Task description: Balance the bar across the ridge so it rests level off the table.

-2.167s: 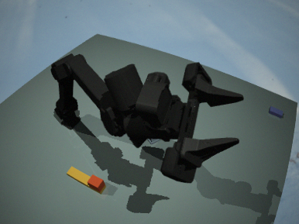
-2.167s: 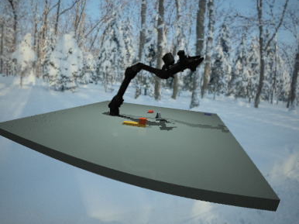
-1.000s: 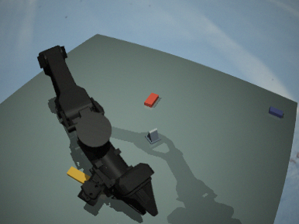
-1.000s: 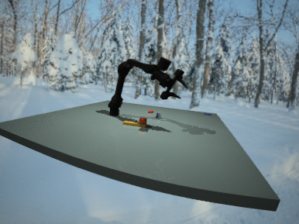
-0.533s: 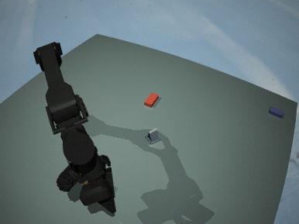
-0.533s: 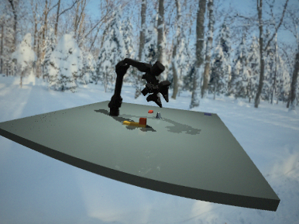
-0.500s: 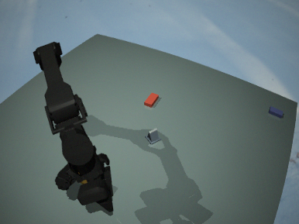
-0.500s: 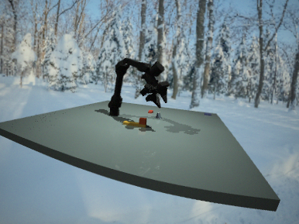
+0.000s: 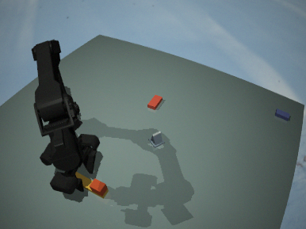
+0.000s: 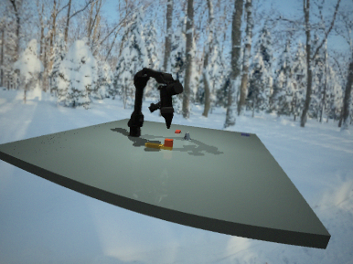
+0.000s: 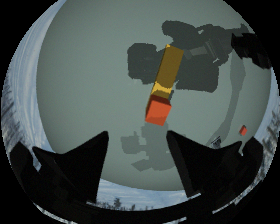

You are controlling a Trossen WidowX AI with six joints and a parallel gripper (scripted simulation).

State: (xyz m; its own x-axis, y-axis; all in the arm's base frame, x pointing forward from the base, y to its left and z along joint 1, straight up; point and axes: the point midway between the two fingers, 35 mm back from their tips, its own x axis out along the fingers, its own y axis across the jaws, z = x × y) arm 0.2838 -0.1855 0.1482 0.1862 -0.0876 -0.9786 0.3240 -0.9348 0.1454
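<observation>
Right now the bar is 3 cm behind my gripper tip, 3 cm to the left of it and 9 cm below it. Also, from my gripper tip: flat red block: 7 cm behind, 46 cm to the left, 11 cm below; blue block: 45 cm ahead, 69 cm to the left, 11 cm below.
</observation>
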